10 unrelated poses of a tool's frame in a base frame.
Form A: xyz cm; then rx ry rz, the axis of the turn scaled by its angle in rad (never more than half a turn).
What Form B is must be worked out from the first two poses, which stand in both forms.
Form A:
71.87, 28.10, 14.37, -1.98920, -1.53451, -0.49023
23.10, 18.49, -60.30, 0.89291, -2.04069, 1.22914
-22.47, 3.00, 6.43, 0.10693, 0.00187, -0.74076
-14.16, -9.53, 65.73, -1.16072, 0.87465, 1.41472
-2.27, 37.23, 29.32, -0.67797, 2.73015, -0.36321
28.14, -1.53, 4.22, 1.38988, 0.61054, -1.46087
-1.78, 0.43, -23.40, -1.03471, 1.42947, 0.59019
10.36, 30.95, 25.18, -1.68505, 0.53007, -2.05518
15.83, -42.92, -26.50, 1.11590, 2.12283, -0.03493
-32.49, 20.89, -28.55, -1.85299, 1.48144, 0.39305
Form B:
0.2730, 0.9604, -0.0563, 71.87; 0.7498, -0.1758, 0.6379, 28.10; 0.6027, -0.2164, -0.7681, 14.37; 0, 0, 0, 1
-0.6017, -0.7861, -0.1415, 23.10; -0.2425, 0.3486, -0.9054, 18.49; 0.7610, -0.5105, -0.4004, -60.30; 0, 0, 0, 1
0.7382, 0.6736, -0.0361, -22.47; -0.6734, 0.7328, -0.0979, 3.00; -0.0395, 0.0966, 0.9945, 6.43; 0, 0, 0, 1
0.0305, -0.9816, -0.1886, -14.16; 0.2700, -0.1735, 0.9471, -9.53; -0.9624, -0.0798, 0.2598, 65.73; 0, 0, 0, 1
-0.8422, -0.4110, 0.3490, -2.27; -0.4880, 0.8563, -0.1690, 37.23; -0.2294, -0.3126, -0.9218, 29.32; 0, 0, 0, 1
0.1468, 0.8850, -0.4419, 28.14; -0.3073, -0.3838, -0.8708, -1.53; -0.9402, 0.2636, 0.2156, 4.22; 0, 0, 0, 1
0.1117, -0.8533, 0.5094, -1.78; -0.2454, 0.4730, 0.8462, 0.43; -0.9630, -0.2195, -0.1565, -23.40; 0, 0, 0, 1
-0.1705, 0.0851, 0.9817, 10.36; -0.5493, -0.8353, -0.0230, 30.95; 0.8180, -0.5432, 0.1892, 25.18; 0, 0, 0, 1
-0.3605, 0.7248, 0.5870, 15.83; 0.7051, 0.6238, -0.3371, -42.92; -0.6106, 0.2924, -0.7360, -26.50; 0, 0, 0, 1
0.2929, -0.9361, 0.1947, -32.49; -0.7164, -0.0800, 0.6931, 20.89; -0.6332, -0.3425, -0.6941, -28.55; 0, 0, 0, 1

